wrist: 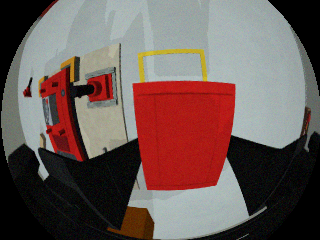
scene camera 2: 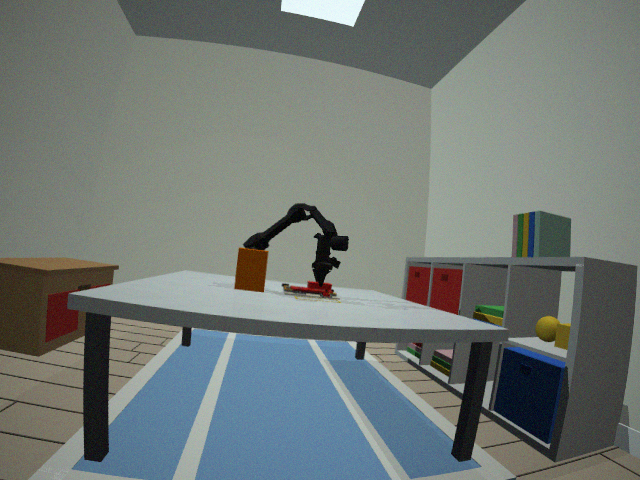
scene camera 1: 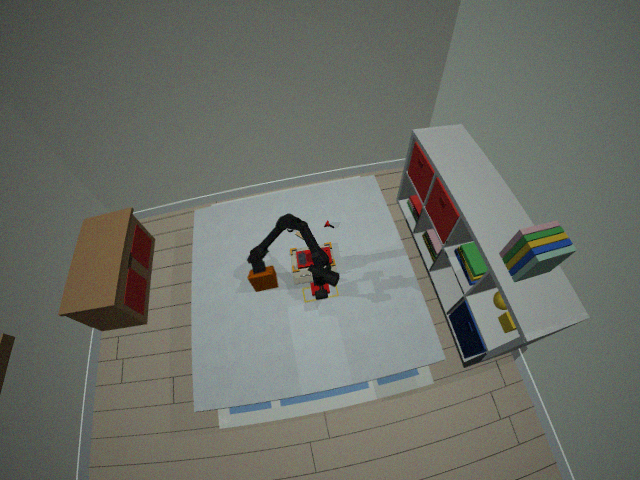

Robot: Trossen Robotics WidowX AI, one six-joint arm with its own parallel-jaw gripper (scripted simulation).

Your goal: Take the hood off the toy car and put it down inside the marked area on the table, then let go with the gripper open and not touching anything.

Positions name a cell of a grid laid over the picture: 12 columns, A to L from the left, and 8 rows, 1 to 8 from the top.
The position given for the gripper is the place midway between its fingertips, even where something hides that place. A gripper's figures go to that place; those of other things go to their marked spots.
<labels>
The gripper (wrist: G5) is 0.10 m from the lens. A hood (wrist: G5) is 0.08 m from the lens. A toy car (wrist: C5) is 0.22 m from the lens. The marked spots on the toy car and the hood are 0.20 m apart.
</labels>
